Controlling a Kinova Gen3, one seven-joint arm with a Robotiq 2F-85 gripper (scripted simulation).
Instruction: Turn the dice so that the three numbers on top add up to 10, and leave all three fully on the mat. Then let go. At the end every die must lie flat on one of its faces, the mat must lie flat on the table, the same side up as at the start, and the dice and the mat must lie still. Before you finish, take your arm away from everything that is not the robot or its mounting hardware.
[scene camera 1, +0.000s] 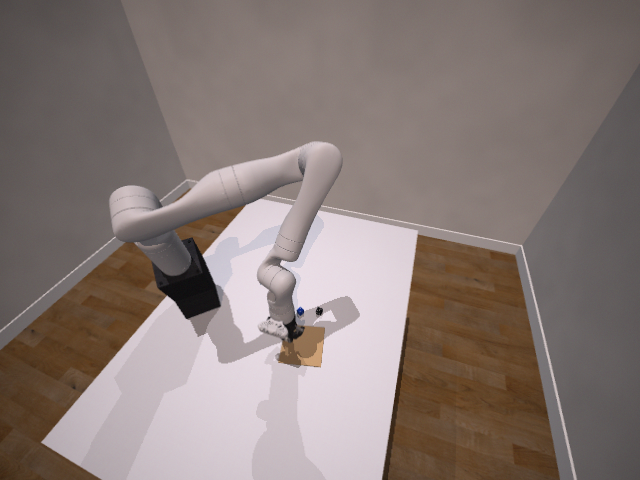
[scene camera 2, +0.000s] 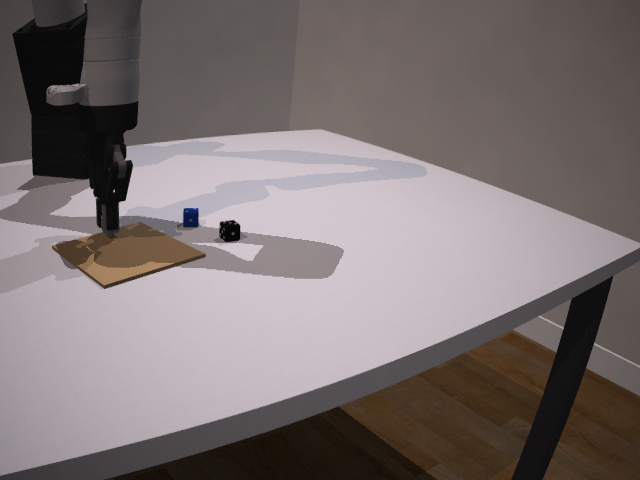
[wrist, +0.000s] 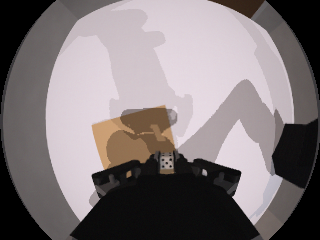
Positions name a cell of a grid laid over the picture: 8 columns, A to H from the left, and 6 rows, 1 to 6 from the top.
Observation:
In view: my gripper (scene camera 2: B3) and a tan mat (scene camera 2: B4).
The tan mat also shows in scene camera 1 (scene camera 1: D5) and in the wrist view (wrist: D4). My gripper also shows in the wrist view (wrist: E4).

